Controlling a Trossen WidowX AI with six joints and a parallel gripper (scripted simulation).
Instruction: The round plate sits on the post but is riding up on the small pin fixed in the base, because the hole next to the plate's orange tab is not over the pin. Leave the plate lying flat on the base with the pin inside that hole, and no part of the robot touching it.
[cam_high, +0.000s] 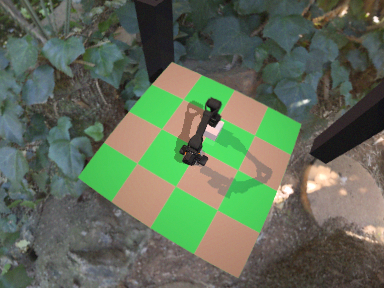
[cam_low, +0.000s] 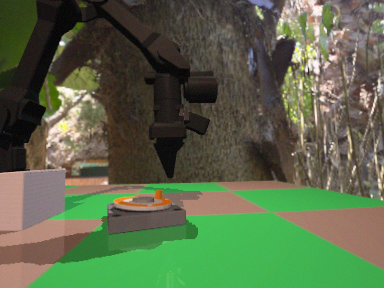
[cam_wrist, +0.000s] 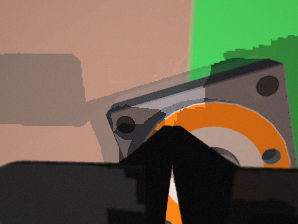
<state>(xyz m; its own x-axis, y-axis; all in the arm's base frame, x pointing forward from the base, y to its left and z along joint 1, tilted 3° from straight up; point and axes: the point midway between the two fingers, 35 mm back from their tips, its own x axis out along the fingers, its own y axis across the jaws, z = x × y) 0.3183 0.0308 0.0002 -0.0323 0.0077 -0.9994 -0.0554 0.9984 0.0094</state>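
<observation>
Now: the grey square base 50 mm behind my gripper tip, 30 mm to the right of it and 50 mm below it.
</observation>
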